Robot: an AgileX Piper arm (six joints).
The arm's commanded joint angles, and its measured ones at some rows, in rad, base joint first. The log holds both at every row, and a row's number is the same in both.
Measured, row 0:
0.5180, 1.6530, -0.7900, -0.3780, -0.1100, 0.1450
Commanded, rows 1 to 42:
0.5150, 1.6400, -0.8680, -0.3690, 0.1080, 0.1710
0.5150, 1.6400, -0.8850, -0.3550, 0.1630, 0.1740
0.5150, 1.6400, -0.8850, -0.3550, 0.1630, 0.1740
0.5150, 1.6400, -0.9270, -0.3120, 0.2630, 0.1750
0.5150, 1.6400, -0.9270, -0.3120, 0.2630, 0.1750
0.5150, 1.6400, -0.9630, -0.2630, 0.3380, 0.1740
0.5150, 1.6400, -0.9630, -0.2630, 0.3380, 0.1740
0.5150, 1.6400, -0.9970, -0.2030, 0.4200, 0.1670
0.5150, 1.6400, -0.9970, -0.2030, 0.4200, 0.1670
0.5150, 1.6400, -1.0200, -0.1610, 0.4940, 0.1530
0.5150, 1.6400, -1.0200, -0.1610, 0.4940, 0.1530
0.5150, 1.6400, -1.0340, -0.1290, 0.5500, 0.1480
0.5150, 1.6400, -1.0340, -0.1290, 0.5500, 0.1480
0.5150, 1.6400, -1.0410, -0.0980, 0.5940, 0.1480
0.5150, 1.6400, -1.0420, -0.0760, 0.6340, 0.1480
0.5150, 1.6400, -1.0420, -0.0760, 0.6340, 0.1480
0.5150, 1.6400, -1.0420, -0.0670, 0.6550, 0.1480
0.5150, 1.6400, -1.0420, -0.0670, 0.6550, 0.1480
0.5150, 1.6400, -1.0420, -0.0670, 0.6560, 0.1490
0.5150, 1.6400, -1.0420, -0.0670, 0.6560, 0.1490
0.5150, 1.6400, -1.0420, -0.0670, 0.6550, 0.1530
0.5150, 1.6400, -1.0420, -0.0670, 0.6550, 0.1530
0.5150, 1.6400, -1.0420, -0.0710, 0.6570, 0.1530
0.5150, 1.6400, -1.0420, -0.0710, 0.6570, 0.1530
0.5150, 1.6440, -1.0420, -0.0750, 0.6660, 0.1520
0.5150, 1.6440, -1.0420, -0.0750, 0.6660, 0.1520
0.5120, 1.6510, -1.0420, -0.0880, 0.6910, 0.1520
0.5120, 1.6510, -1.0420, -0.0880, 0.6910, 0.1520
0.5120, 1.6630, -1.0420, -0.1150, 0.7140, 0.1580
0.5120, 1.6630, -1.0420, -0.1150, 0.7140, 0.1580
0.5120, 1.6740, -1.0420, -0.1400, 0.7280, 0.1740
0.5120, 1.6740, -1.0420, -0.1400, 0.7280, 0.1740
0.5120, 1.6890, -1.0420, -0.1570, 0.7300, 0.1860
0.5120, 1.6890, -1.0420, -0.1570, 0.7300, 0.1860
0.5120, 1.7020, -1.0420, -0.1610, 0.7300, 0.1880
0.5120, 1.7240, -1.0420, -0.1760, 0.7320, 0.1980
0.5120, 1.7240, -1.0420, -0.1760, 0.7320, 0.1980
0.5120, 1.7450, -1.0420, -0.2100, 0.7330, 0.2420
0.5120, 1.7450, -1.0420, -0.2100, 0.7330, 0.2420
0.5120, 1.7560, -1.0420, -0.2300, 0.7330, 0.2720
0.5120, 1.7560, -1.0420, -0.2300, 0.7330, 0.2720
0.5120, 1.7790, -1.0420, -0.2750, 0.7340, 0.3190
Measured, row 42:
0.5180, 1.7510, -1.0360, -0.2120, 0.7240, 0.2530
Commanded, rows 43 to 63:
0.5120, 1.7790, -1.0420, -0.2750, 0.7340, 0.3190
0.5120, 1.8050, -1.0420, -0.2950, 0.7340, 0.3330
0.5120, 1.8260, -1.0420, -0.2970, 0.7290, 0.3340
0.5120, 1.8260, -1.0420, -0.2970, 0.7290, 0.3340
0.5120, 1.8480, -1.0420, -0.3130, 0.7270, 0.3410
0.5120, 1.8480, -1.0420, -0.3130, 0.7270, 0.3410
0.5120, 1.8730, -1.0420, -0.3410, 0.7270, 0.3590
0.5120, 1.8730, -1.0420, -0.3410, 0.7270, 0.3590
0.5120, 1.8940, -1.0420, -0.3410, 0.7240, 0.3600
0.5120, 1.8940, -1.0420, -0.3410, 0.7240, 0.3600
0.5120, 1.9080, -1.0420, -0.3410, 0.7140, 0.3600
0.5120, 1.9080, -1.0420, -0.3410, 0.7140, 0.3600
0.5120, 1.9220, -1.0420, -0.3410, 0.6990, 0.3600
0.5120, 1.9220, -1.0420, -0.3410, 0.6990, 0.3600
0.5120, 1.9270, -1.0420, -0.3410, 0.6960, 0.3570
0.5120, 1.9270, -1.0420, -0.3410, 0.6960, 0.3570
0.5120, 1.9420, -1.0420, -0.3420, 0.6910, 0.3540
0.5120, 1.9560, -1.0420, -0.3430, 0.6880, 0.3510
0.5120, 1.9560, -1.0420, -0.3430, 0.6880, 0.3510
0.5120, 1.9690, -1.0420, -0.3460, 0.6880, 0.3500
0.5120, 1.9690, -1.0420, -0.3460, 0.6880, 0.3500
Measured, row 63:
0.5180, 1.9490, -1.0370, -0.3370, 0.6940, 0.3530
